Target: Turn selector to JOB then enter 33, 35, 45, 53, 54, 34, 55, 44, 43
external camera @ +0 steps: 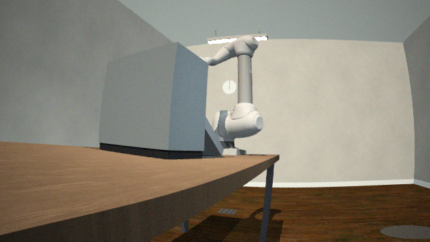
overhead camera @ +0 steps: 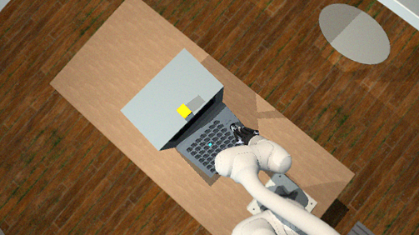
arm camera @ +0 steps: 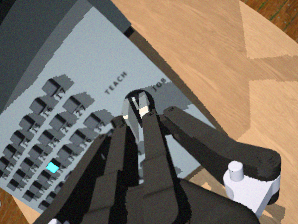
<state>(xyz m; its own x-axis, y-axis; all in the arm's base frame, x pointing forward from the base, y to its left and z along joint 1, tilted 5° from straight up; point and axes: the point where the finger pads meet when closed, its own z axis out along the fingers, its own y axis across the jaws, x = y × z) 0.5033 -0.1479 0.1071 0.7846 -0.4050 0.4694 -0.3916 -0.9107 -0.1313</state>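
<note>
Right now the keypad is 11 cm to the left of my hand, 7 cm below it and 4 cm ahead of it. The rest, counted from my hand: selector knob: 2 cm below, 2 cm ahead.
</note>
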